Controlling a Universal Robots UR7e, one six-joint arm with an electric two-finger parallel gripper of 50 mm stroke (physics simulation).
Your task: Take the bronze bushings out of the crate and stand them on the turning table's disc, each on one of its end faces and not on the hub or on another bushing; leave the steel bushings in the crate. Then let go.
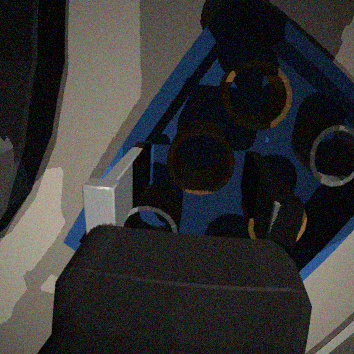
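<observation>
My gripper's there in the picture, and so is a blue crate.
</observation>
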